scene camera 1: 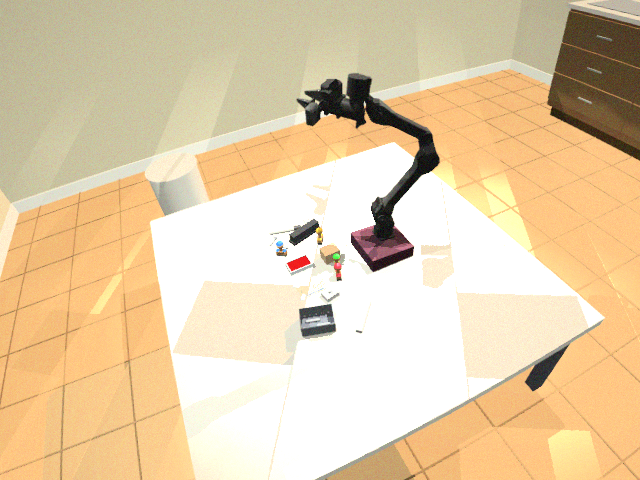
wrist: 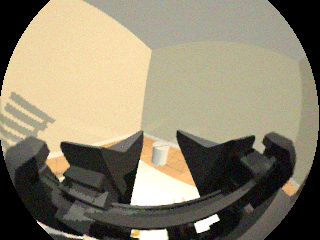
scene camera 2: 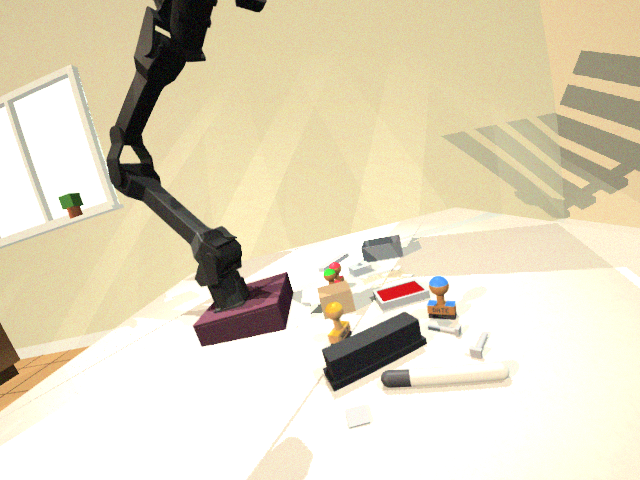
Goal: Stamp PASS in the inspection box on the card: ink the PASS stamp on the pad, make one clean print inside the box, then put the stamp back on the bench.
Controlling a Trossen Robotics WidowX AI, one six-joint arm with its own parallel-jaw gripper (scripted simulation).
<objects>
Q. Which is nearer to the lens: the tan box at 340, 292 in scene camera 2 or the black block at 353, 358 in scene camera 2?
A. The black block.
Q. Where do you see a marker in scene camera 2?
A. At 472, 373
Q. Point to a grey tray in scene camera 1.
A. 320, 319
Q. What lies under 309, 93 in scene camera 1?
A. The gripper.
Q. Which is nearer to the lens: the grey tray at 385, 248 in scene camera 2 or the blue-knobbed date stamp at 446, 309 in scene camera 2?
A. The blue-knobbed date stamp.
</objects>
